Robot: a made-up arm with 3 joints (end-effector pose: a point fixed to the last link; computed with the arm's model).
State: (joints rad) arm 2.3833 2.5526 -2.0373
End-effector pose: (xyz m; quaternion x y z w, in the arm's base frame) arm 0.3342 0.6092 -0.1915 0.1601 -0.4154 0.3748 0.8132
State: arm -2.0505 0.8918 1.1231
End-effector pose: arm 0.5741 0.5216 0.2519 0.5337 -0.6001 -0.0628 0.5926
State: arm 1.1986 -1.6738 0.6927
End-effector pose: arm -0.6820 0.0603 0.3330 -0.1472 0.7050 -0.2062 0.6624
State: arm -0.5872 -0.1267 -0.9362
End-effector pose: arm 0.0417 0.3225 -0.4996 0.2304 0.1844 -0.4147 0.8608
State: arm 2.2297 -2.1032 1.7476
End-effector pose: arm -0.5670 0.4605 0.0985 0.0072 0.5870 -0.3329 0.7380
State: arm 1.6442 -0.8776 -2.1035
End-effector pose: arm -0.4367 -0.5524 0.4110 -0.5801 -0.4324 -0.6894 0.0354
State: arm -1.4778 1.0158 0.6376
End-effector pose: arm 0.6406 0.4032 0.0063 0.4461 -0.5258 -0.1086 0.7160
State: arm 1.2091 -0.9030 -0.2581
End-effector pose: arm -0.5122 -0.4779 0.0804 -0.5534 0.2902 -0.3412 0.7022
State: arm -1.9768 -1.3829 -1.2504
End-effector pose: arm -0.6555 0.2786 0.1557 0.3164 0.6609 0.1838 0.6552
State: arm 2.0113 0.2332 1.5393
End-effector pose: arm 0.1592 -0.5648 0.6652 -0.6457 0.5389 0.4407 0.3136
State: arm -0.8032 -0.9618 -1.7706
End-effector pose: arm -0.4820 0.2627 -0.3176 -0.1102 0.5378 -0.5172 0.6566
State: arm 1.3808 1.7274 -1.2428
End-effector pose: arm 0.7430 0.2007 0.3335 0.0049 -0.7174 0.1021 0.6891
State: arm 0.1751 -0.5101 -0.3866
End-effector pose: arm -0.2762 -0.1989 -0.4646 -0.1313 0.2304 -0.2068 0.9418
